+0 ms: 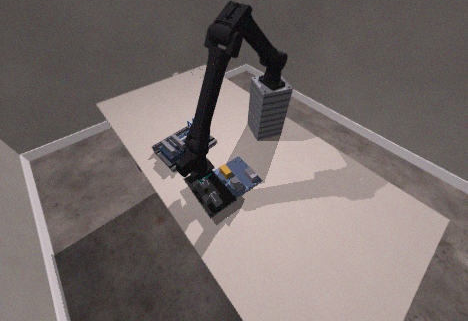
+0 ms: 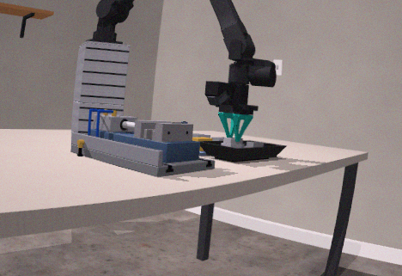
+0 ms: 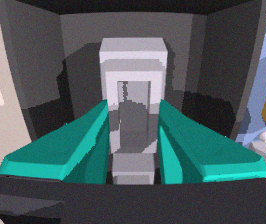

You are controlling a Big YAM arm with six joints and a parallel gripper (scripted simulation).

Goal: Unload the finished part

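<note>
Right now my hand is 120 mm past the yellow block and 30 mm above it. From my hand the other things lie so: blue fixture plate: 170 mm behind, 40 mm to the left, 60 mm below.
</note>
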